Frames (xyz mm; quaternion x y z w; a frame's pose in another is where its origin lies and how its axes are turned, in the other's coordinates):
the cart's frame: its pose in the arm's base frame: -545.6 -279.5 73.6 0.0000 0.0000 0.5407 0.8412
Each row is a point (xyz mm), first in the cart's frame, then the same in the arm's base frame.
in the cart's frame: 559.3 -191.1 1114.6
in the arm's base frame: -139.5 149.9 1188.2
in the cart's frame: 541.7 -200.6 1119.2
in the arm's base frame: -138.2 130.0 1192.8
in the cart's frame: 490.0 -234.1 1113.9
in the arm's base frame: -129.2 69.0 1187.5
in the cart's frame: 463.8 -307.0 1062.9
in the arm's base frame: -73.7 14.9 1136.5
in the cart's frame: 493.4 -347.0 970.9
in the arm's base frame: -25.0 25.2 1044.5
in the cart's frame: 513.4 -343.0 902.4
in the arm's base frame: -20.4 45.1 976.0
